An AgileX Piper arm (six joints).
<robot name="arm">
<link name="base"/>
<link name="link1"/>
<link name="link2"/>
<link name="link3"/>
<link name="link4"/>
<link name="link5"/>
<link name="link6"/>
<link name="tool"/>
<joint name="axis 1" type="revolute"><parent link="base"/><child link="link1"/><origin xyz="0 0 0.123" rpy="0 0 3.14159"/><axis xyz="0 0 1"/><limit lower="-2.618" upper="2.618"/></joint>
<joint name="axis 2" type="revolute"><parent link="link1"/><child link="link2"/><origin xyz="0 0 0" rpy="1.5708 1.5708 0"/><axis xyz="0 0 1"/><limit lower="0" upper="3.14"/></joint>
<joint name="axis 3" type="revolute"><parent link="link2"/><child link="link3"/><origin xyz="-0.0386 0.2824 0" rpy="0 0 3.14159"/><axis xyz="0 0 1"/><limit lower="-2.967" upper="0"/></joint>
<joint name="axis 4" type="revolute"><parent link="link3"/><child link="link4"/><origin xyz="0.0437 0.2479 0" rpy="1.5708 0 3.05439"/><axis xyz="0 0 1"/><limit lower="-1.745" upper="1.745"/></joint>
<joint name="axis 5" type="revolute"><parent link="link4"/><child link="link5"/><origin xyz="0 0 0" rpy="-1.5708 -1.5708 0"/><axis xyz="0 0 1"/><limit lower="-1.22" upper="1.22"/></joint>
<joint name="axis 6" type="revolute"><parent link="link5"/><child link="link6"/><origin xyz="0.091 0 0" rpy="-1.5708 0 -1.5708"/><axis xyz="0 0 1"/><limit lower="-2.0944" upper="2.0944"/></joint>
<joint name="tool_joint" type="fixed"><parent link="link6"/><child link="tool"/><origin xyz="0 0 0" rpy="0 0 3.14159"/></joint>
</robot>
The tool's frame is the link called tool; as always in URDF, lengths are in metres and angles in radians.
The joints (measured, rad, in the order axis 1, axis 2, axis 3, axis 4, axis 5, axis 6), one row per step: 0.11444 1.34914 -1.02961 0.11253 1.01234 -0.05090; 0.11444 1.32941 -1.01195 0.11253 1.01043 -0.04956; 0.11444 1.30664 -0.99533 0.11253 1.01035 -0.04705; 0.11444 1.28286 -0.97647 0.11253 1.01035 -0.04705; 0.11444 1.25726 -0.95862 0.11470 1.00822 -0.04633; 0.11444 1.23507 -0.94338 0.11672 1.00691 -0.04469; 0.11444 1.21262 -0.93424 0.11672 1.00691 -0.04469; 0.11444 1.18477 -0.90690 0.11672 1.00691 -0.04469; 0.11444 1.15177 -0.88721 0.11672 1.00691 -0.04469; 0.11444 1.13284 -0.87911 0.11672 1.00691 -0.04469; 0.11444 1.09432 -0.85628 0.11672 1.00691 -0.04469; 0.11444 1.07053 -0.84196 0.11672 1.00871 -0.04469; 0.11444 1.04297 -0.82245 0.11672 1.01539 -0.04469; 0.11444 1.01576 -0.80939 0.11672 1.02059 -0.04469; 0.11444 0.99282 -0.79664 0.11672 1.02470 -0.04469
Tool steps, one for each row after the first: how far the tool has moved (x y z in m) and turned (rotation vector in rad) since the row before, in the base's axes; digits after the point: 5 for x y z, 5 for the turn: -0.00515 -0.00060 0.00009 0.00082 -0.00377 -0.00147; -0.00566 -0.00065 0.00096 0.00150 -0.00586 -0.00237; -0.00609 -0.00070 0.00043 0.00056 -0.00489 0.00000; -0.00608 -0.00054 0.00106 0.00342 -0.00947 -0.00137; -0.00528 -0.00046 0.00083 0.00343 -0.00775 -0.00209; -0.00473 -0.00054 0.00242 0.00152 -0.01322 0.00000; -0.00761 -0.00087 -0.00171 0.00006 -0.00051 0.00000; -0.00758 -0.00087 0.00131 0.00152 -0.01322 0.00000; -0.00400 -0.00046 0.00154 0.00124 -0.01076 0.00000; -0.00877 -0.00101 0.00104 0.00179 -0.01559 0.00000; -0.00555 -0.00063 0.00032 0.00091 -0.00763 0.00021; -0.00705 -0.00077 -0.00082 0.00027 -0.00139 0.00077; -0.00622 -0.00069 0.00084 0.00110 -0.00892 0.00060; -0.00534 -0.00059 0.00007 0.00075 -0.00606 0.00048
